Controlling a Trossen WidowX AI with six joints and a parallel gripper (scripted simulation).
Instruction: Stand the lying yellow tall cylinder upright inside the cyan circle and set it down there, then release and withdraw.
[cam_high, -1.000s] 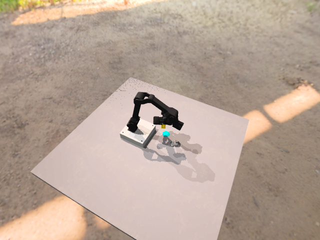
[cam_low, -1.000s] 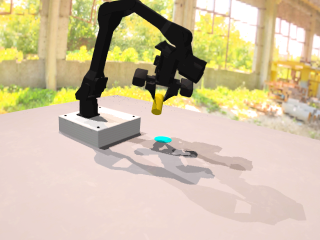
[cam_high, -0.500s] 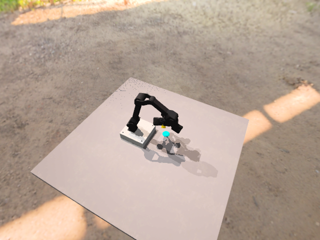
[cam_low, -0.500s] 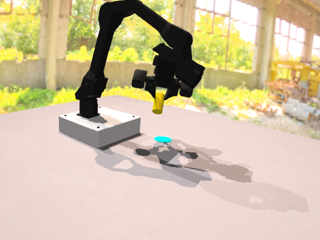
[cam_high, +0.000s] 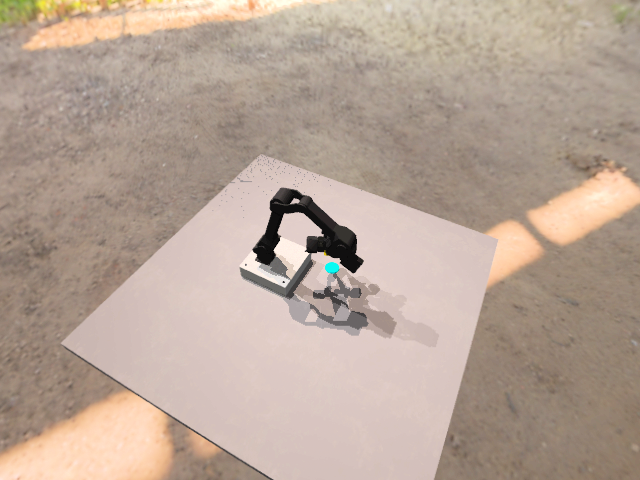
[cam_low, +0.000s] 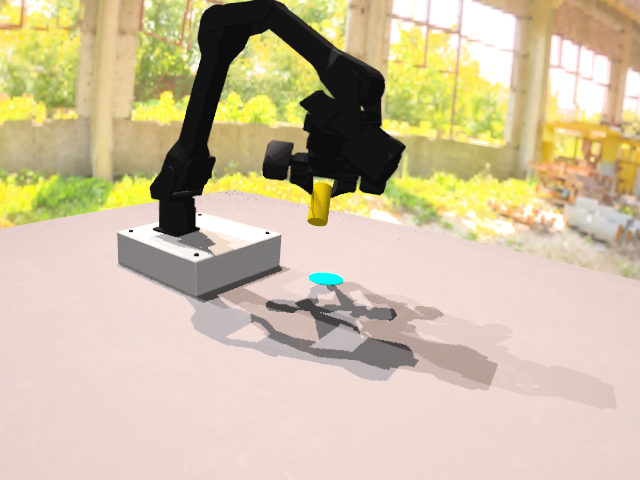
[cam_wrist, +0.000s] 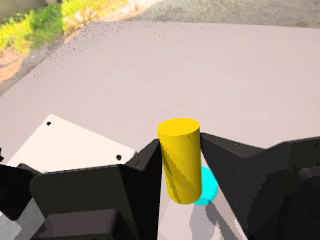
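The cyan circle is 140 mm below my gripper tip, 30 mm ahead of it and 10 mm to the right of it. The rest, counted from my gripper tip: yellow tall cylinder (20 mm below, 10 mm to the right).
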